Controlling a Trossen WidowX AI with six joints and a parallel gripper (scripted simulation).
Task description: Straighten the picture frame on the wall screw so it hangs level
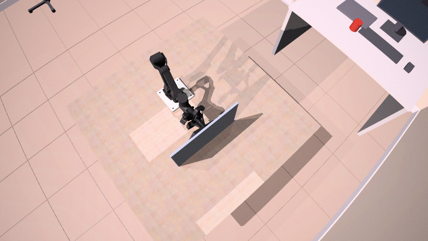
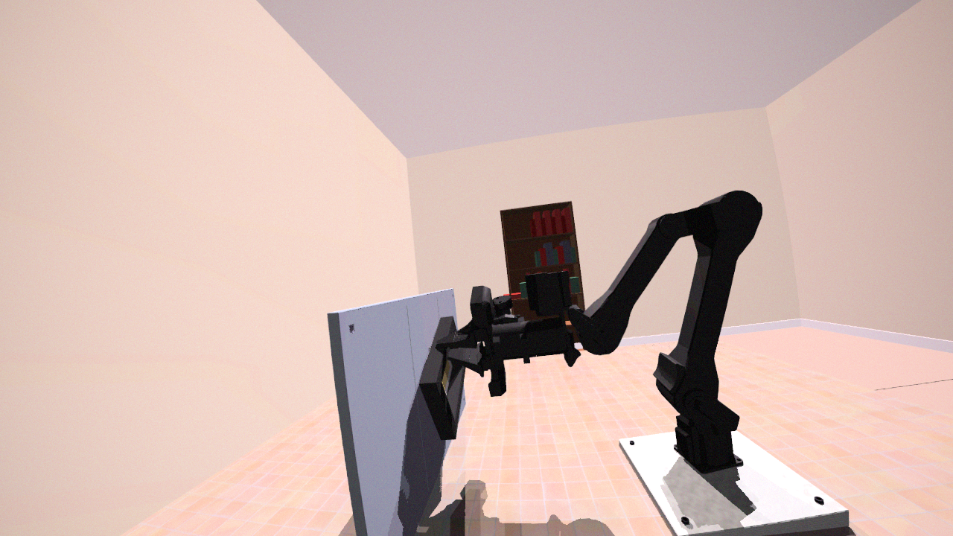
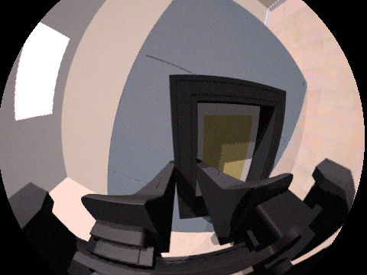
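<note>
My gripper tip is now 5 cm above the picture frame and 2 cm to the left of it. From my gripper tip the other things lie so: wall panel 6 cm below, 2 cm to the right, 2 cm ahead.
</note>
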